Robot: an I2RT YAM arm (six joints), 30 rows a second.
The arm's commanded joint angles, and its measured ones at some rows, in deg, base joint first. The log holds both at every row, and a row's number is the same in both.
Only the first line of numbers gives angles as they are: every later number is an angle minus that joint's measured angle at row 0.
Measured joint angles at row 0:
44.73 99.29 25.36 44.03 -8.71 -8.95
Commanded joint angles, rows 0 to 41:
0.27 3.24 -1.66 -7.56 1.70 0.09
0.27 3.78 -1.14 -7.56 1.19 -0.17
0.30 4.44 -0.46 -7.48 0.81 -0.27
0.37 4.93 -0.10 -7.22 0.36 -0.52
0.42 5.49 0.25 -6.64 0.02 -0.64
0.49 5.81 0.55 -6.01 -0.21 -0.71
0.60 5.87 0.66 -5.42 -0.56 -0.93
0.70 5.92 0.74 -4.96 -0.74 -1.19
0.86 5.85 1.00 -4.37 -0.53 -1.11
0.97 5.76 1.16 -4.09 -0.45 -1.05
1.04 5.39 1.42 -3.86 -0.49 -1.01
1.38 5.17 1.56 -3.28 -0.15 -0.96
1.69 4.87 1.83 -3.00 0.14 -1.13
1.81 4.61 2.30 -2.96 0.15 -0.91
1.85 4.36 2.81 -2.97 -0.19 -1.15
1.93 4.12 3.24 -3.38 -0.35 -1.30
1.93 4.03 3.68 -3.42 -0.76 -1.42
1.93 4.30 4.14 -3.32 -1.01 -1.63
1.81 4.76 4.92 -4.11 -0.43 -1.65
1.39 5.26 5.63 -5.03 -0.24 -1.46
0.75 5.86 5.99 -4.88 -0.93 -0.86
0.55 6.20 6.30 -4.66 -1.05 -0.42
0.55 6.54 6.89 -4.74 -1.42 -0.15
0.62 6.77 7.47 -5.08 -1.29 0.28
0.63 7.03 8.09 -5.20 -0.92 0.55
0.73 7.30 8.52 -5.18 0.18 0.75
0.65 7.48 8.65 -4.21 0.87 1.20
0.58 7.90 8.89 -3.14 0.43 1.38
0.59 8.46 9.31 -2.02 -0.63 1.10
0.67 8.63 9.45 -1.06 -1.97 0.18
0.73 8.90 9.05 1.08 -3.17 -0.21
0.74 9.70 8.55 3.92 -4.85 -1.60
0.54 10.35 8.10 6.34 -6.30 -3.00
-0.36 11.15 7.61 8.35 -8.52 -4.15
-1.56 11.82 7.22 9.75 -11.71 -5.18
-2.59 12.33 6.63 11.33 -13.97 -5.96
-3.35 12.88 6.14 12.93 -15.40 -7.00
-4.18 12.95 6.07 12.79 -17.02 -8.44
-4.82 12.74 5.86 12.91 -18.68 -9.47
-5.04 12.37 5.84 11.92 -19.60 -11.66
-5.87 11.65 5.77 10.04 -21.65 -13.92
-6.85 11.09 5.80 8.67 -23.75 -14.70
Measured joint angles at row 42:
-8.09 9.00 3.90 10.30 -11.87 -7.06
